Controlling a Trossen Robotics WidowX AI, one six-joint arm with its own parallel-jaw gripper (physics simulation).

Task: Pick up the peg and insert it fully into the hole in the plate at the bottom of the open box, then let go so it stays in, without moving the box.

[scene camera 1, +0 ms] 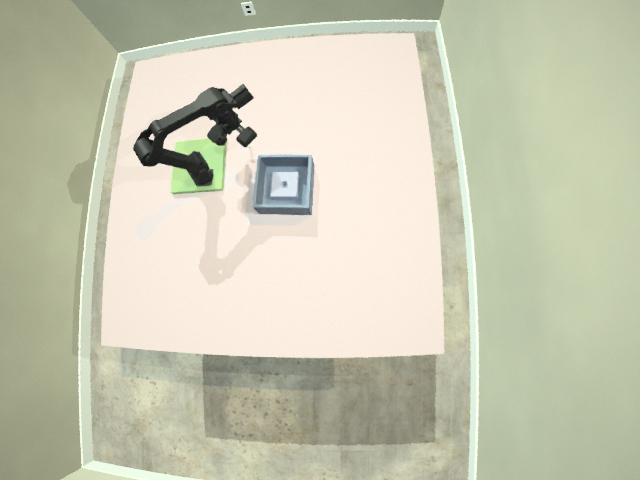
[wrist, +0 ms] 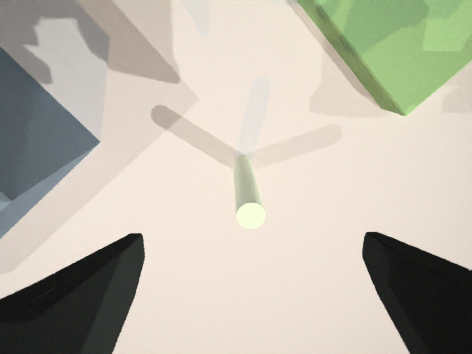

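Where they show: gripper, fingertip midpoint: (scene camera 1: 240, 134) (wrist: 254, 244); arm's base at its link origin: (scene camera 1: 204, 177).
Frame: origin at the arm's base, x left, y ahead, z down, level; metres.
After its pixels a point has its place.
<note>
The pale peg (scene camera 1: 251, 153) {y 0.169, x 0.125, z 0.022 m} (wrist: 248, 187) {y 0.158, x 0.125, z -0.036 m} stands upright on the table, between the green base and the box. In the scene view it is faint and partly hidden by a finger. My gripper (scene camera 1: 232, 135) {y 0.159, x 0.123, z -0.094 m} (wrist: 254, 244) {y 0.159, x 0.123, z -0.094 m} is open and empty above the table. In the wrist view the peg's round top shows between the fingers, slightly beyond the line of their tips. The open blue-grey box (scene camera 1: 284, 210) {y 0.322, x -0.142, z -0.034 m} (wrist: 40, 125) {y 0.223, x 0.026, z -0.014 m} sits to the right of the arm in the scene view. A white plate (scene camera 1: 277, 192) {y 0.294, x -0.077, z -0.033 m} lies at its bottom, with a dark hole (scene camera 1: 284, 183) {y 0.313, x -0.038, z -0.015 m} near its middle.
The green base (scene camera 1: 181, 180) {y -0.099, x -0.007, z 0.000 m} (wrist: 400, 75) {y 0.054, x 0.144, z -0.005 m} under the arm is left of the box in the scene view. The box walls rise around the plate. The pink table top (scene camera 1: 361, 268) {y 0.583, x -0.329, z 0.025 m} reaches past the box on every side. Shadows of the arm and peg fall across it.
</note>
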